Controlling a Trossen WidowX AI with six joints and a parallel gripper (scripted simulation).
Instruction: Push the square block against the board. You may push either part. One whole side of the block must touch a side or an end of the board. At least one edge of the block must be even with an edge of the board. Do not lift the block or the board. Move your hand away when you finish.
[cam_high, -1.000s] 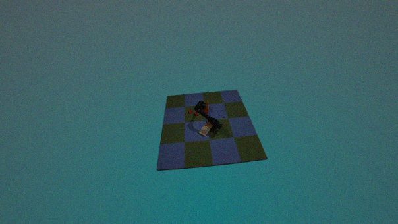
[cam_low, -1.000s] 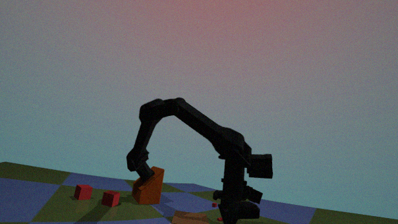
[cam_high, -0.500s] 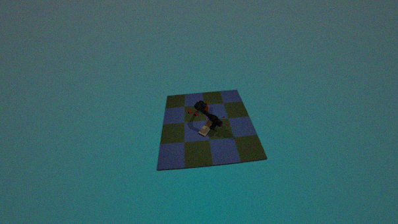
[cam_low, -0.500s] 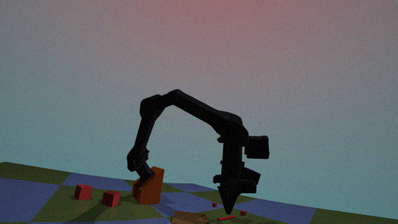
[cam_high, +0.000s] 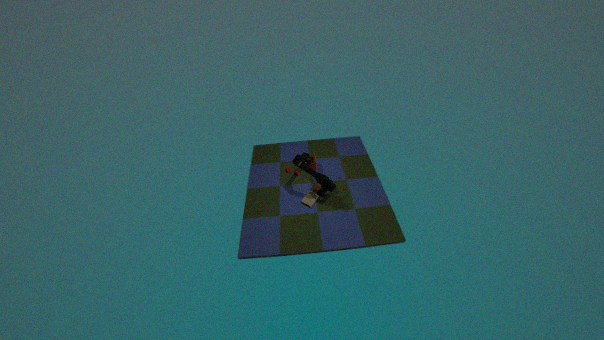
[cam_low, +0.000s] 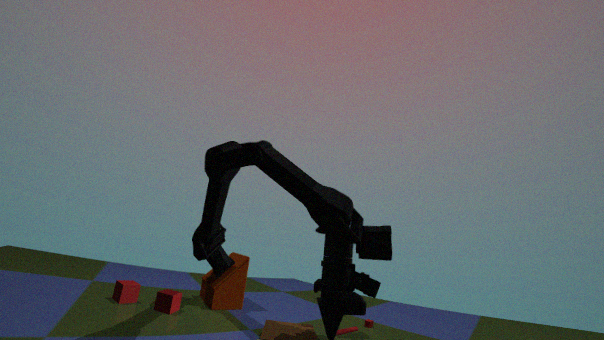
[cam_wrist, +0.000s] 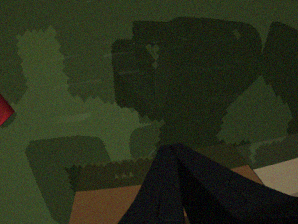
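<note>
The brown flat block lies 70 mm to the right of my gripper tip, 40 mm behind it and 10 mm below it. The rest, counted from my gripper tip: tan flat block (130 mm to the right, 60 mm ahead, 10 mm below); thin red bar (90 mm to the left, 60 mm behind, 20 mm below).
</note>
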